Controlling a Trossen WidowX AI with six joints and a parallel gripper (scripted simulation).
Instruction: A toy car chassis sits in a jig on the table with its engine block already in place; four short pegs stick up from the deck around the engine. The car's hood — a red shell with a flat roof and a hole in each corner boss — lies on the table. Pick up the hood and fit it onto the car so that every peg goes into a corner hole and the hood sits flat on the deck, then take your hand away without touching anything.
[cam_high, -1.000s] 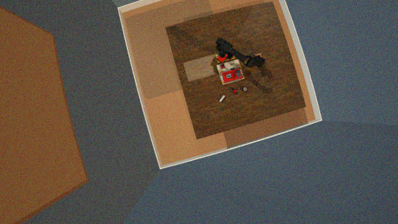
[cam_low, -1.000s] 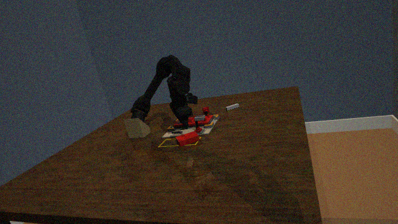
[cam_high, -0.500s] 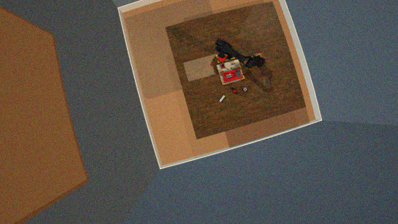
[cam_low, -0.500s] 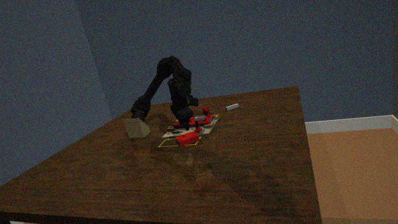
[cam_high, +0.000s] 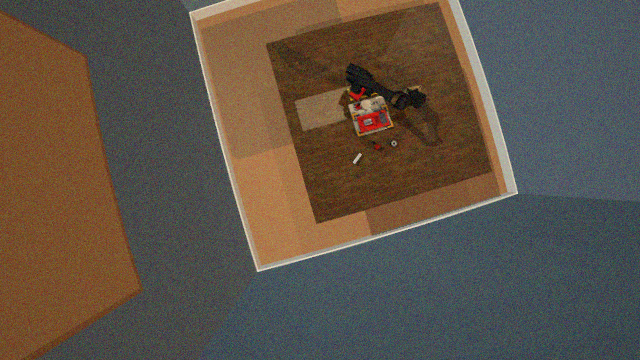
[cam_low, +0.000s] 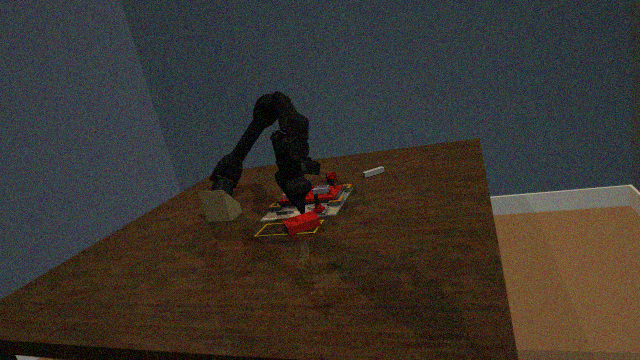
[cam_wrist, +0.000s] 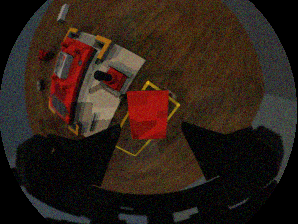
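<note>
Right now my gripper tip is 4 cm above the red hood. Also, from my gripper tip: grey wheel 10 cm behind, 42 cm to the left, 5 cm below; white bar 17 cm ahead, 42 cm to the left, 5 cm below; grey jig 2 cm behind, 19 cm to the left, 4 cm below.
</note>
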